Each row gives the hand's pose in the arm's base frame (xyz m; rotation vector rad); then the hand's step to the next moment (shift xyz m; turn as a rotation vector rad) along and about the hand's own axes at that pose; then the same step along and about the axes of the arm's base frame.
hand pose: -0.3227 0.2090 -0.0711 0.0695 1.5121 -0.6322
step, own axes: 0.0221 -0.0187 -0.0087 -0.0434 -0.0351 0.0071
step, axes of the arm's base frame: -0.0173 -0.0196 -0.0152 -0.0056 -0.0176 0.0532
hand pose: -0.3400 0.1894 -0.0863 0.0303 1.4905 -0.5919
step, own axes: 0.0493 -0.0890 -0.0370 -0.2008 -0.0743 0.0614
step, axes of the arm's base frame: -0.0702 -0.0799 -0.0203 0.0344 -0.0163 0.2195
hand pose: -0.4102 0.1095 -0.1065 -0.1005 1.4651 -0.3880
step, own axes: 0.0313 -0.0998 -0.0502 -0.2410 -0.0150 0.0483
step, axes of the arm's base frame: -0.0668 -0.0947 -0.0054 0.0309 0.0540 0.2383
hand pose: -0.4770 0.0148 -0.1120 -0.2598 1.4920 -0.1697
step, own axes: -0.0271 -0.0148 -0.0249 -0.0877 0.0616 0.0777
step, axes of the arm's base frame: -0.0261 -0.0085 0.0286 0.0679 0.0880 0.0718
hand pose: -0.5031 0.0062 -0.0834 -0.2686 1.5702 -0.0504
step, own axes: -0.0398 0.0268 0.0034 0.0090 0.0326 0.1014
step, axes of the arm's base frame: -0.0006 0.0345 0.0335 0.0960 0.0437 -0.0176
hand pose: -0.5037 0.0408 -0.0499 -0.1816 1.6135 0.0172
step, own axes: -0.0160 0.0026 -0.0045 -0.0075 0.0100 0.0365
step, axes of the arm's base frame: -0.0042 0.0037 0.0159 0.0352 0.0151 0.0045
